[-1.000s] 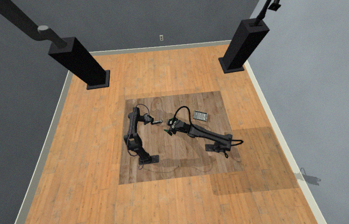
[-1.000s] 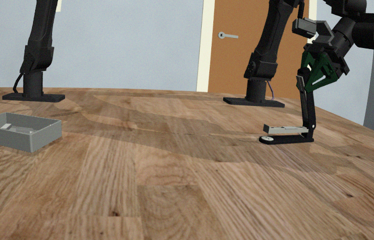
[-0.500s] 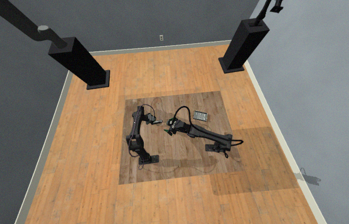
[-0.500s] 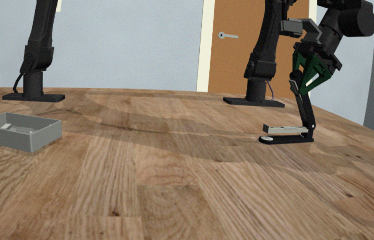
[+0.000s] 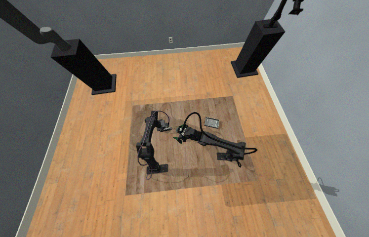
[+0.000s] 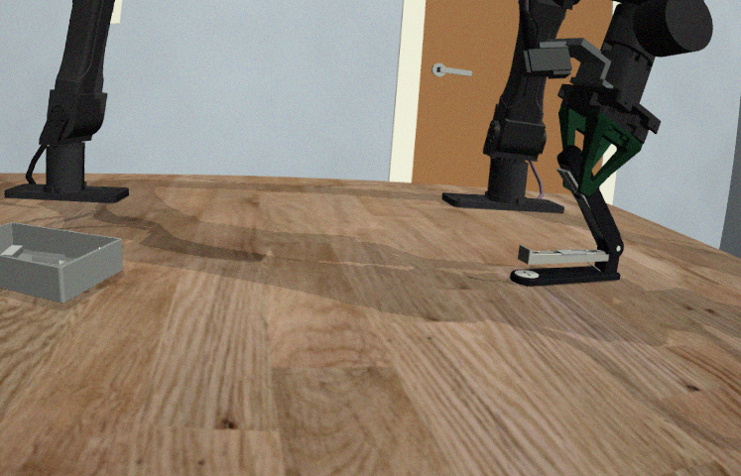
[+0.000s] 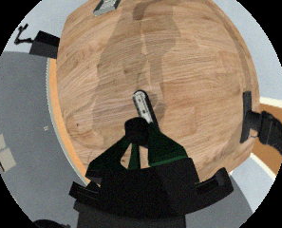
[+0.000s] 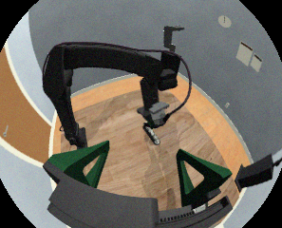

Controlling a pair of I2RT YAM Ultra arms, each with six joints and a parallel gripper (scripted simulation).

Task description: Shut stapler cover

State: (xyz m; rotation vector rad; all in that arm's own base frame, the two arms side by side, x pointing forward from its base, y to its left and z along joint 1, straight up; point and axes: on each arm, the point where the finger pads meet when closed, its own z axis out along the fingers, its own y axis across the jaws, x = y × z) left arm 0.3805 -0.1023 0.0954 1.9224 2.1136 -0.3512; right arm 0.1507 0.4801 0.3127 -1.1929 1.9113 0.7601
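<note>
Now: the stapler 10 mm to the left of my left hand and 50 mm below it.
</note>
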